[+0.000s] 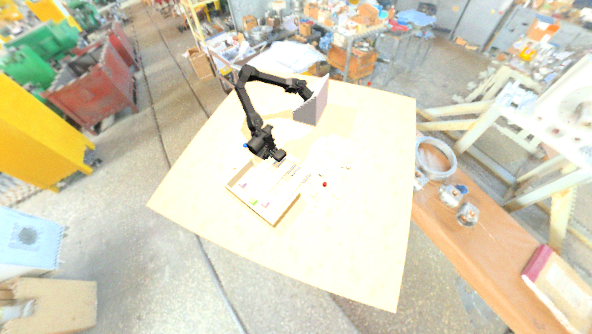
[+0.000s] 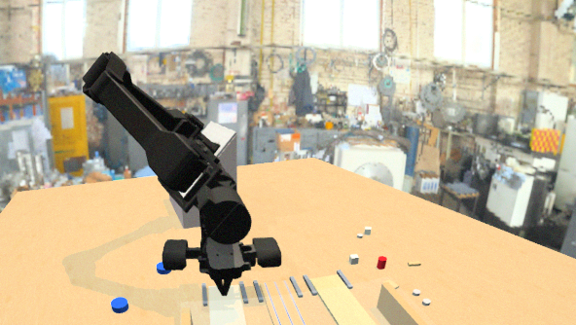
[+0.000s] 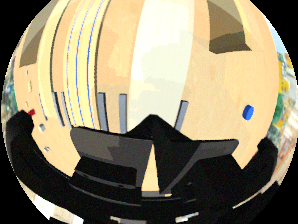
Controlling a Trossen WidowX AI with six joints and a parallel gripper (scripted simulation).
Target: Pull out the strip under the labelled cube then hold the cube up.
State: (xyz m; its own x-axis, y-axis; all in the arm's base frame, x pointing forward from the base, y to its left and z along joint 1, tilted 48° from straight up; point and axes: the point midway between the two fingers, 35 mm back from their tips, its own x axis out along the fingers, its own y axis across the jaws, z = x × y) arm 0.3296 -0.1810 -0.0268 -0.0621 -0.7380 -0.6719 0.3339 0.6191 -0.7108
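Right now my gripper tip is 90 mm short of the pale strip and 30 mm to the left of it.
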